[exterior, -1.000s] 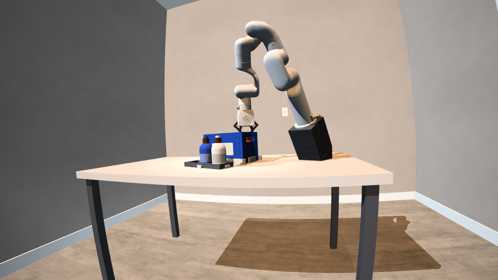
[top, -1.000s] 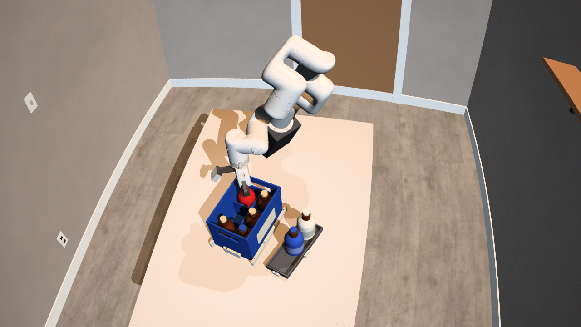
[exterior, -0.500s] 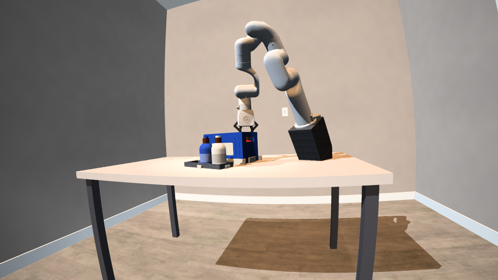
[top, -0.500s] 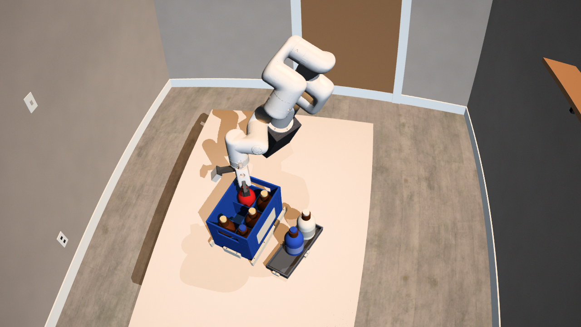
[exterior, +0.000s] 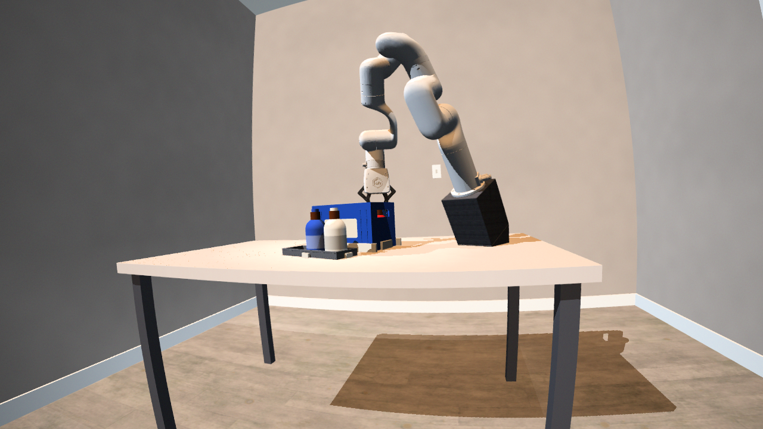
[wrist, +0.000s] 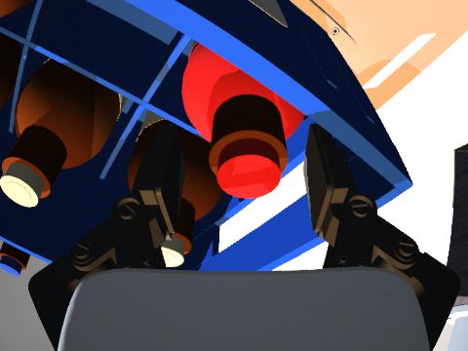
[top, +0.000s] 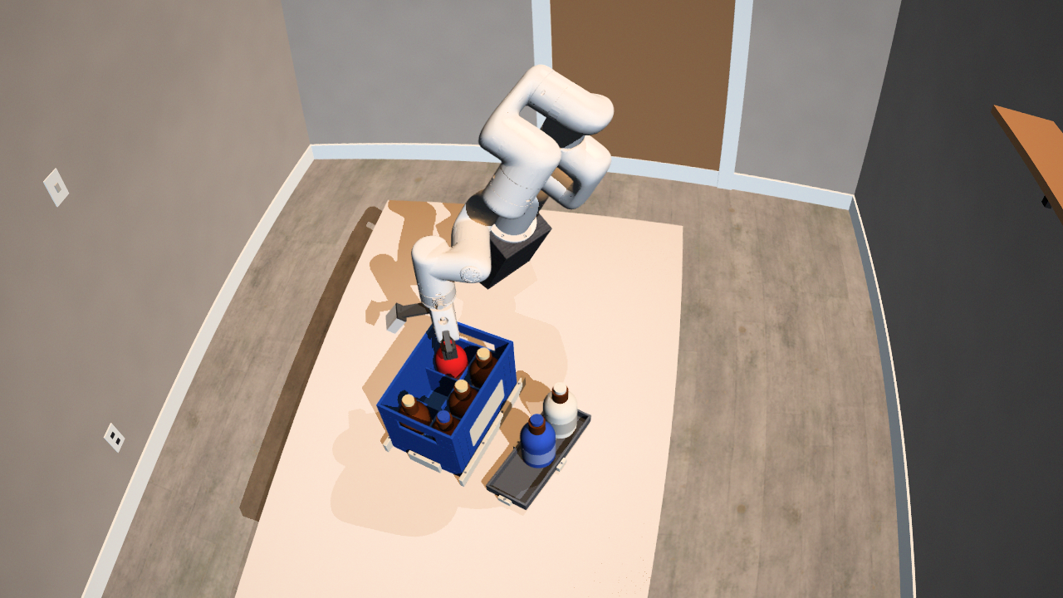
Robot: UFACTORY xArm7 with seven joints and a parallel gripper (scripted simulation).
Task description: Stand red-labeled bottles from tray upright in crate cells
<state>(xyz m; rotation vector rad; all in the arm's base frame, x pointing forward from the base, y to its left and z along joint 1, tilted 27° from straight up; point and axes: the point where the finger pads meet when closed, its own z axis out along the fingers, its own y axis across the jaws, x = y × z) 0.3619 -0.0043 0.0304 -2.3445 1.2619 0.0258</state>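
Now: hand 7 cm above the red-labeled bottle. Also, from my hand: white-labeled bottle (2 cm ahead, 27 cm to the left, 7 cm below); blue-labeled bottle (11 cm ahead, 25 cm to the left, 7 cm below); blue crate (9 cm ahead, 4 cm to the left, 8 cm below).
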